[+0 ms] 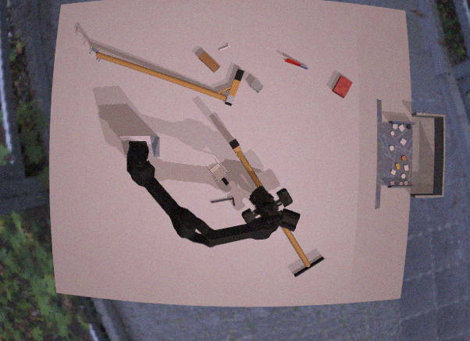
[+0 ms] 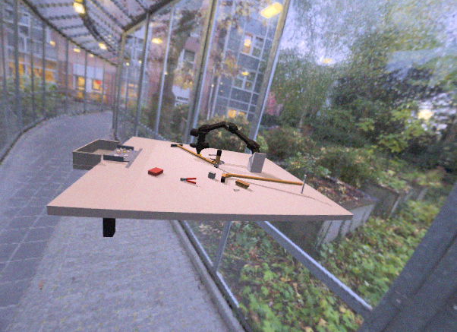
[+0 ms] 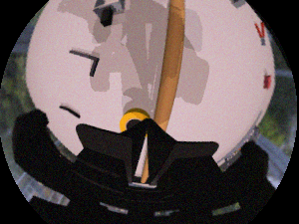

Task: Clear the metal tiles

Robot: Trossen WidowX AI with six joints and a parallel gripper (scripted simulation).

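Now: the yellow tape roll 2 cm to the right of my gripper tip, 1 cm below it and 1 cm behind it. Round my gripper tip: black strip (16 cm behind, 12 cm to the right, 2 cm below); long scraper (4 cm above, 3 cm ahead, 1 cm to the right); hex key (15 cm behind, 2 cm below, 1 cm to the left).
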